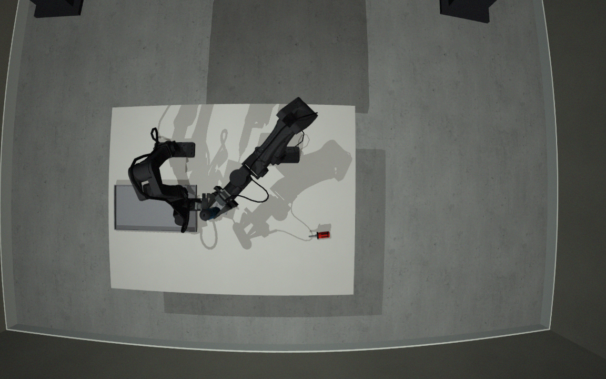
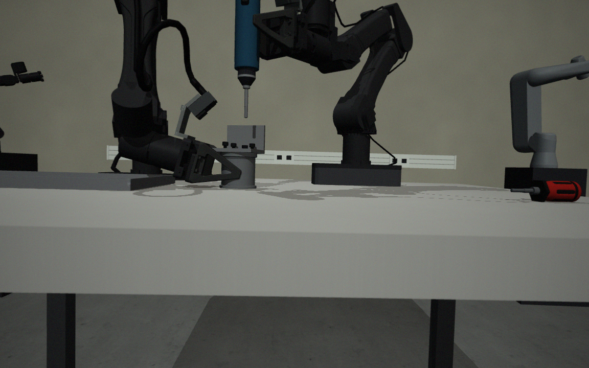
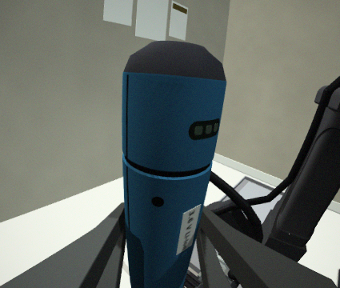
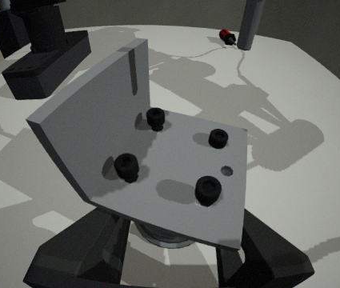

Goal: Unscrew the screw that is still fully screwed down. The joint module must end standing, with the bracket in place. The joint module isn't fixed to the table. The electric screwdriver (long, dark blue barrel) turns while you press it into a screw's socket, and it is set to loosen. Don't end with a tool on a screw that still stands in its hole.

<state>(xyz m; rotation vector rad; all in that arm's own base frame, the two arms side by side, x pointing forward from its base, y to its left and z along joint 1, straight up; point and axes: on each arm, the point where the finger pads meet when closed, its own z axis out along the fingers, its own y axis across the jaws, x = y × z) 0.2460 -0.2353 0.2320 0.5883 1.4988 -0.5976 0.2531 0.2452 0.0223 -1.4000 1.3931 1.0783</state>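
The joint module lies right at my right hand. Also, from my right hand: flat grey plate (40 mm ahead, 340 mm to the right, 20 mm below); then grey l-shaped bracket (50 mm above); then screwdriver bit (20 mm ahead, 10 mm to the left, 110 mm above).
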